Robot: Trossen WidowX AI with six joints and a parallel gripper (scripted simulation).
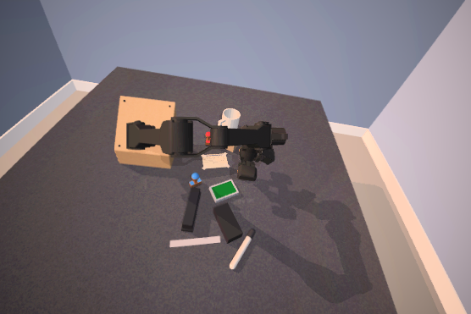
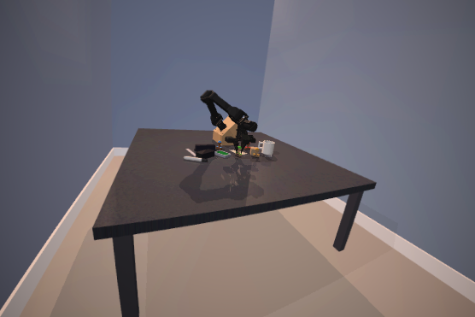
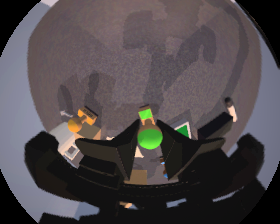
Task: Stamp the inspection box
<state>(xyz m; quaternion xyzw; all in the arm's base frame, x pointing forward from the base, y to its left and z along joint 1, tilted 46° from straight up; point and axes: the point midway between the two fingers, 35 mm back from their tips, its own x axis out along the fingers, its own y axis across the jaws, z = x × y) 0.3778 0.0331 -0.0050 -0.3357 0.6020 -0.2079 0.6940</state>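
Right now the green ink pad is 50 mm behind my gripper tip, 90 mm to the right of it and 30 mm below it. Round my gripper tip: white card 120 mm behind, 40 mm to the left, 40 mm below; orange-knobbed stamp 20 mm behind, 130 mm to the left, 20 mm below; green-knobbed stamp right at my gripper tip.
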